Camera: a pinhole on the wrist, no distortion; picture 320 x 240 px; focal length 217.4 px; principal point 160.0 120.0 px. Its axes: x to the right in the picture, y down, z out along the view. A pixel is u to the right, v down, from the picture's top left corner.
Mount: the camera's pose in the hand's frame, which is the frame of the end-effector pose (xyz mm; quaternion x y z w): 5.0 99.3 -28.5 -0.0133 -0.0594 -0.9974 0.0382
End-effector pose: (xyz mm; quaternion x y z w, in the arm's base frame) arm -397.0 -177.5 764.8 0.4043 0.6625 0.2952 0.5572
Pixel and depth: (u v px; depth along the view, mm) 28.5 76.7 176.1
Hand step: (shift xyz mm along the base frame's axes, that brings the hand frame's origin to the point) 163.5 170.2 52.7
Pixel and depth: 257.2 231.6 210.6
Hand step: 197.8 -72.0 6.5
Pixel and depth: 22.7 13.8 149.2
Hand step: 141.2 175.0 94.9
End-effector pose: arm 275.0 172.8 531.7 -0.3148 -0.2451 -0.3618 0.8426
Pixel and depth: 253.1 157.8 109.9
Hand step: 29.7 125.6 1.3
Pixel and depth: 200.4 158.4 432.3
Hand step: -60.2 356.3 218.2
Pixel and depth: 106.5 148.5 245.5
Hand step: 82.4 175.1 159.1
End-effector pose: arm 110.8 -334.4 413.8 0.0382 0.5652 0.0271 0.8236
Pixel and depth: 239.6 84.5 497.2
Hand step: 368.2 194.5 345.9
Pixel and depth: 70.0 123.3 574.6
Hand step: 591.2 181.5 -28.9
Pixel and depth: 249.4 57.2 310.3
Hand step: 210.4 195.1 231.6
